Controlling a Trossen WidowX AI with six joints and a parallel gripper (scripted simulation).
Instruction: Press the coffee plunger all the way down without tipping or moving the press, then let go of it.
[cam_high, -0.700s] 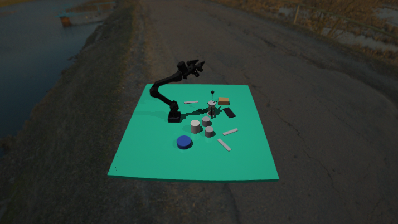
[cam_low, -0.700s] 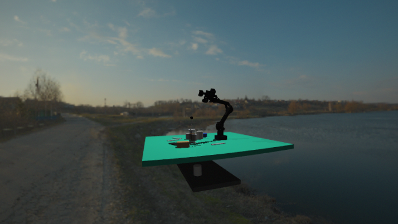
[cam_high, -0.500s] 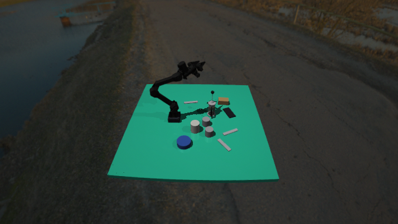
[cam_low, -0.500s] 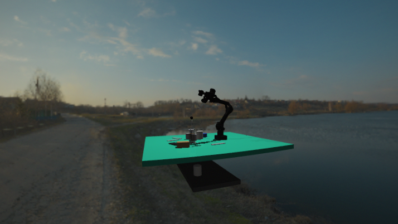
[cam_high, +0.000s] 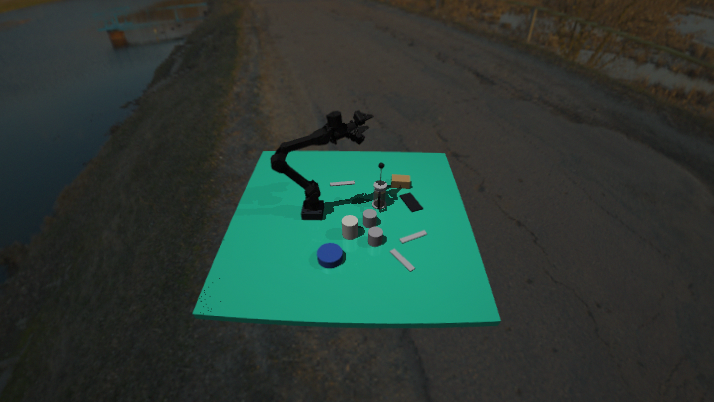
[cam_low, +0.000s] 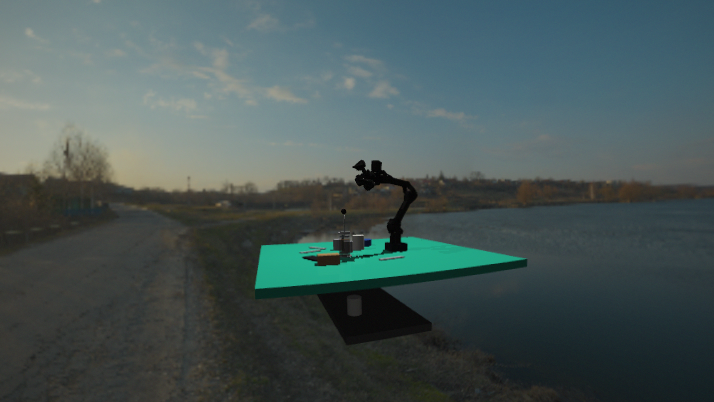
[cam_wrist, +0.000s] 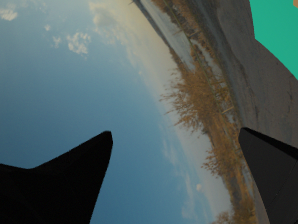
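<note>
Right now the coffee press is 4 cm ahead of my gripper tip, 9 cm to the right of it and 35 cm below it. Round my gripper tip: tan block 21 cm ahead, 9 cm to the left, 46 cm below; then flat black slab 23 cm ahead, 8 cm to the right, 48 cm below; then blue disc 25 cm behind, 42 cm to the right, 46 cm below.
</note>
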